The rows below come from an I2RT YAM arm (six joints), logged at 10 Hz.
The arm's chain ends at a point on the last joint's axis. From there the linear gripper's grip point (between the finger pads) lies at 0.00 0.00 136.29 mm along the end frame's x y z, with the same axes.
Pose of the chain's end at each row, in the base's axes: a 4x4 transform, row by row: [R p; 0 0 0 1], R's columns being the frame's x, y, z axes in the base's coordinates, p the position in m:
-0.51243 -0.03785 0.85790 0.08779; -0.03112 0.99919 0.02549 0.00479; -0.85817 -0.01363 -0.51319 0.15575; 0 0 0 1
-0.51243 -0.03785 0.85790 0.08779; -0.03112 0.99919 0.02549 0.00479; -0.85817 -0.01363 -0.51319 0.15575; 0 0 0 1
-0.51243 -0.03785 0.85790 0.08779; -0.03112 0.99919 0.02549 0.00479; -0.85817 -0.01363 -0.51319 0.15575; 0 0 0 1
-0.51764 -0.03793 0.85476 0.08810; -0.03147 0.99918 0.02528 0.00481; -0.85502 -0.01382 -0.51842 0.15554; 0 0 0 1
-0.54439 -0.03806 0.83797 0.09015; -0.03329 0.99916 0.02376 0.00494; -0.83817 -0.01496 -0.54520 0.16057; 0 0 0 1
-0.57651 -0.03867 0.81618 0.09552; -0.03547 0.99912 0.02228 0.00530; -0.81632 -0.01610 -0.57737 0.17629; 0 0 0 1
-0.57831 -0.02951 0.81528 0.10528; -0.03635 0.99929 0.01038 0.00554; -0.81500 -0.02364 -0.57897 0.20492; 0 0 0 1
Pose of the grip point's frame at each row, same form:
-0.51243 -0.03785 0.85790 0.20471; -0.03112 0.99919 0.02549 0.00826; -0.85817 -0.01363 -0.51319 0.08581; 0 0 0 1
-0.51243 -0.03785 0.85790 0.20471; -0.03112 0.99919 0.02549 0.00826; -0.85817 -0.01363 -0.51319 0.08581; 0 0 0 1
-0.51243 -0.03785 0.85790 0.20471; -0.03112 0.99919 0.02549 0.00826; -0.85817 -0.01363 -0.51319 0.08581; 0 0 0 1
-0.51764 -0.03793 0.85476 0.20460; -0.03147 0.99918 0.02528 0.00826; -0.85502 -0.01382 -0.51842 0.08488; 0 0 0 1
-0.54439 -0.03806 0.83797 0.20436; -0.03329 0.99916 0.02376 0.00818; -0.83817 -0.01496 -0.54520 0.08626; 0 0 0 1
-0.57651 -0.03867 0.81618 0.20676; -0.03547 0.99912 0.02228 0.00834; -0.81632 -0.01610 -0.57737 0.09760; 0 0 0 1
-0.57831 -0.02951 0.81528 0.21639; -0.03635 0.99929 0.01038 0.00695; -0.81500 -0.02364 -0.57897 0.12601; 0 0 0 1

